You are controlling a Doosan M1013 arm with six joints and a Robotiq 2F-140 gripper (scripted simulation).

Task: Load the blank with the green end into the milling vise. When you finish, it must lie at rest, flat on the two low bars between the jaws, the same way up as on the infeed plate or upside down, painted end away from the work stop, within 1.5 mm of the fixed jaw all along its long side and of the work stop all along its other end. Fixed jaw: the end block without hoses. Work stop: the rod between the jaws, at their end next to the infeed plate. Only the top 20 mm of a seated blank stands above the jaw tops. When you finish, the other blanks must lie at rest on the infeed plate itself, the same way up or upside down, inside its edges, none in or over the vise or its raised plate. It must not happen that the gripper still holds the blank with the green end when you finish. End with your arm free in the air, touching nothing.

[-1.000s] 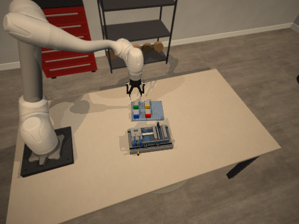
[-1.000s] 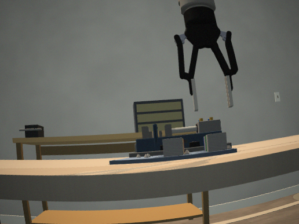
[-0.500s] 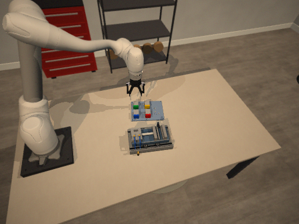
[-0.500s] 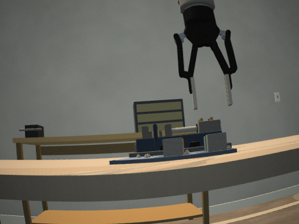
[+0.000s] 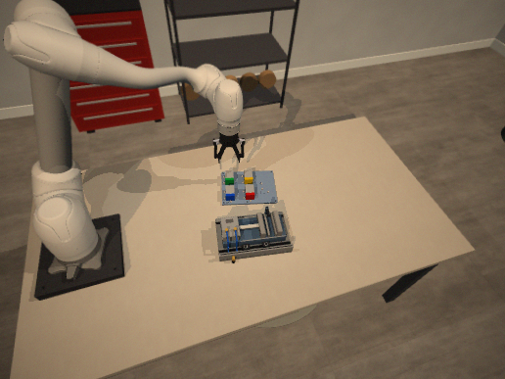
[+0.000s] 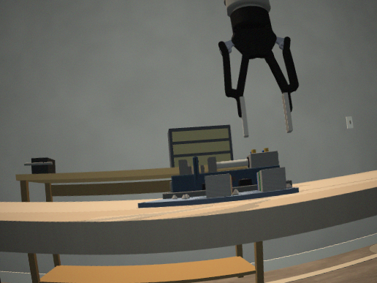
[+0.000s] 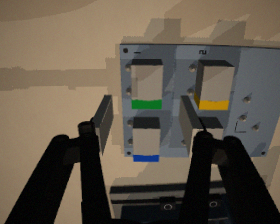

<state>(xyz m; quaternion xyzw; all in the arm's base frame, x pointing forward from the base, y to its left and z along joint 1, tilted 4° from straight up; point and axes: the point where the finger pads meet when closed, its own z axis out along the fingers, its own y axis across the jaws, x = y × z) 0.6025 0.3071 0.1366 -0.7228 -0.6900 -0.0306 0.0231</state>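
Right now the green-ended blank is 110 mm below my hand. Also, from my hand: raised plate (90 mm ahead, 50 mm to the right, 130 mm below); then blue-ended blank (90 mm to the right, 110 mm below); then yellow-ended blank (90 mm ahead, 110 mm below).
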